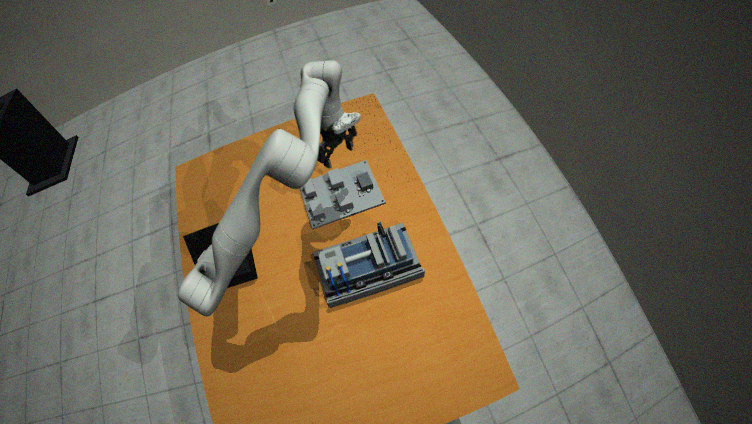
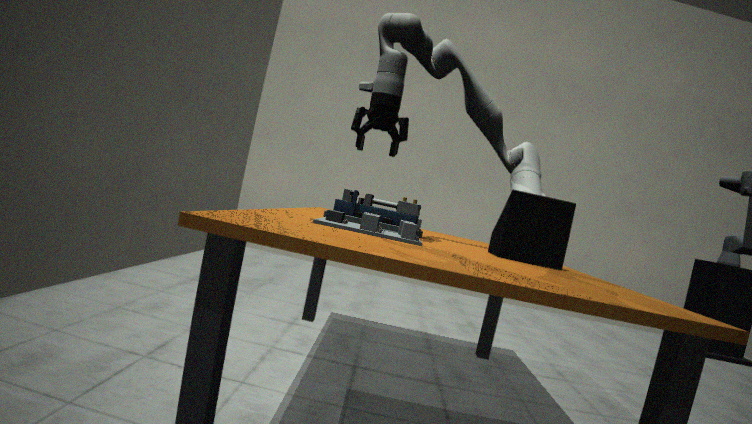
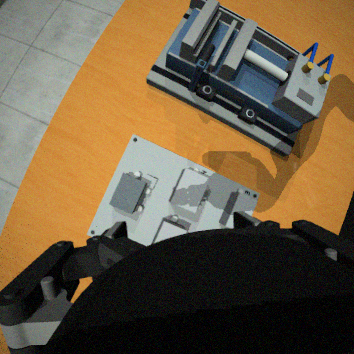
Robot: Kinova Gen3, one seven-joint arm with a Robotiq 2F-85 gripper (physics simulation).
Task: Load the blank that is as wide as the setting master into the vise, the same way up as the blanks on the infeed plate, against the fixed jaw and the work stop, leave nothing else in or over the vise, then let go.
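Frame: origin at the arm's base, x ahead, y left, z up, level; metres.
Seen in the pictures: gripper, fingertip midpoint: [image 1: 339, 157] [image 2: 376, 153] [image 3: 180, 228]; arm's base, link origin: [image 2: 529, 220].
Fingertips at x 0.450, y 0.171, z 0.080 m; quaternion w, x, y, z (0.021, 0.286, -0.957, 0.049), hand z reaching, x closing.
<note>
Offsets run from my fingertips to a thing's top centre. "spot": to the spot under its first point. Level surfaces: height alone.
My gripper [image 1: 339, 153] [image 2: 376, 149] [image 3: 180, 228] is open and empty, high above the table beside the infeed plate @(0.188 m down, 0.024 m back, 0.005 m left) [image 1: 376, 199] [image 3: 140, 155]. On the plate stand several grey blocks. One darker block @(0.163 m down, 0.066 m ahead, 0.012 m left) [image 1: 363, 181] [image 2: 334, 215] [image 3: 129, 192] is apart at one end. A light block @(0.152 m down, 0.019 m back, 0.040 m right) [image 3: 190, 189] and a narrow shaded block @(0.152 m down, 0.112 m back, 0.048 m right) [image 3: 231, 206] stand beyond it; another light block @(0.152 m down, 0.027 m back, 0.050 m left) [image 3: 171, 229] is partly hidden by my gripper. The vise @(0.097 m down, 0.005 m back, 0.278 m right) [image 1: 379, 287] [image 2: 389, 213] shows no block between its fixed jaw [image 1: 397, 243] [image 3: 200, 29] and moving jaw [image 1: 376, 250] [image 3: 239, 50]; thin upright strips and the dark work stop @(spot: 0.098 m down, 0.059 m ahead, 0.196 m right) [image 3: 201, 65] show there. I cannot tell which block is the setting master.
The vise's end block [image 3: 300, 95] carries yellow fittings and blue hoses. The black arm pedestal [image 2: 531, 229] stands on the orange table @(0.196 m down) [image 1: 368, 347]. A dark stand [image 1: 31, 142] is on the floor away from the table.
</note>
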